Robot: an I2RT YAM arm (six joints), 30 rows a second.
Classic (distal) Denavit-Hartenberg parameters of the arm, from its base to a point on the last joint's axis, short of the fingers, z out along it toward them. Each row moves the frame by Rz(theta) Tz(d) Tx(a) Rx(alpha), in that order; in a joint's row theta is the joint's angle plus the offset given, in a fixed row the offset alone. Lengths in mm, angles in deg.
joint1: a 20; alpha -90; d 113.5; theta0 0
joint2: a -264; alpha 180; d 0; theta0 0
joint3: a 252.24; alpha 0; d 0; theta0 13.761
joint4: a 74; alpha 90; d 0; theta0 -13.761
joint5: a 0; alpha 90; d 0; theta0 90
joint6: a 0; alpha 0; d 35.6; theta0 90
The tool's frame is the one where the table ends.
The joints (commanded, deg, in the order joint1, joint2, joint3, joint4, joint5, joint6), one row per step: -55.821, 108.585, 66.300, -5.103, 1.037, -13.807; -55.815, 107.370, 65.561, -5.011, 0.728, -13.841; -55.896, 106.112, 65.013, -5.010, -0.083, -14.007; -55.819, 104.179, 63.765, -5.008, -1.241, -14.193; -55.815, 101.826, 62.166, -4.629, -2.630, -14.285; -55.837, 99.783, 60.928, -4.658, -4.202, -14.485; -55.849, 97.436, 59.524, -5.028, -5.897, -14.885; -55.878, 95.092, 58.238, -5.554, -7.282, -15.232; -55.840, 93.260, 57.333, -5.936, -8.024, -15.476; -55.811, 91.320, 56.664, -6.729, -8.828, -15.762; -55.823, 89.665, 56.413, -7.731, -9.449, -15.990
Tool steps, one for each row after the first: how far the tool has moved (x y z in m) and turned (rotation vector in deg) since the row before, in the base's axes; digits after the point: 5 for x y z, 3 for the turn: -0.00179, 0.00305, 0.00431, -0.355, -0.487, 0.241; -0.00179, 0.00254, 0.00537, -0.322, -0.790, 0.598; -0.00250, 0.00591, 0.00594, -0.177, -0.966, 1.018; -0.00353, 0.00678, 0.00697, -0.426, -1.395, 1.054; -0.00309, 0.00604, 0.00607, -0.120, -1.225, 1.249; -0.00384, 0.00740, 0.00625, -0.014, -1.062, 1.496; -0.00407, 0.00721, 0.00626, -0.089, -0.888, 1.223; -0.00291, 0.00552, 0.00519, -0.299, -0.588, 0.750; -0.00300, 0.00561, 0.00629, -0.249, -0.559, 0.818; -0.00257, 0.00434, 0.00648, -0.228, -0.444, 0.604
